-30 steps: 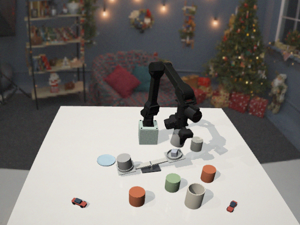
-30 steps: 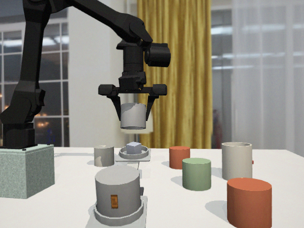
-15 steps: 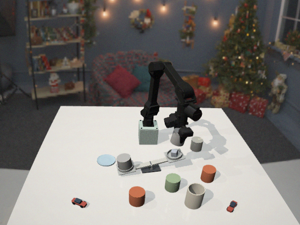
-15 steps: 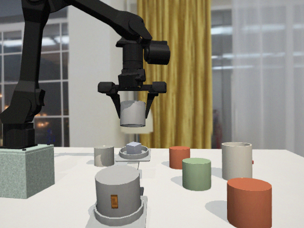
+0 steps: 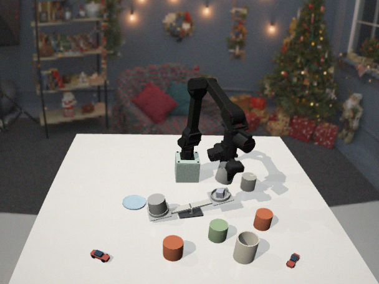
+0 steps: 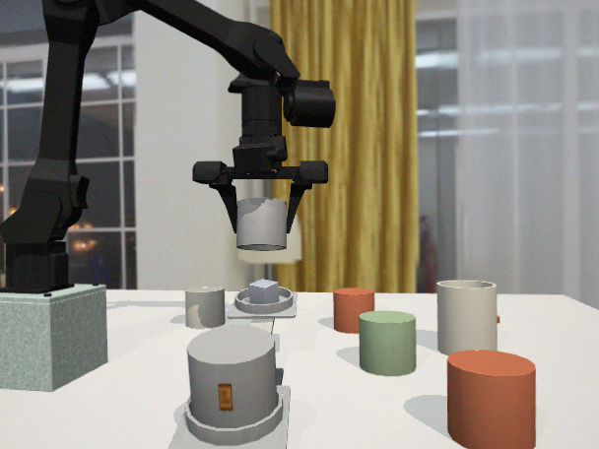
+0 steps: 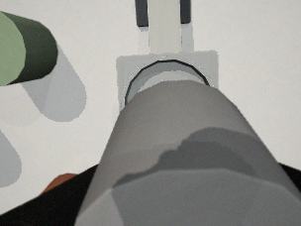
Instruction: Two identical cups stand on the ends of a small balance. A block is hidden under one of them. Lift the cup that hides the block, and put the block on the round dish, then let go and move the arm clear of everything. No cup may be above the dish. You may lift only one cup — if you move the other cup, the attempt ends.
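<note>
My gripper tip is now 1 cm to the left of the pale grey block and 8 cm above it. Round my gripper tip: beige cup 14 cm behind, 15 cm to the left, 13 cm below; green cylinder 19 cm ahead, 4 cm to the right, 13 cm below; pale blue round dish 4 cm behind, 37 cm to the right, 17 cm below.
</note>
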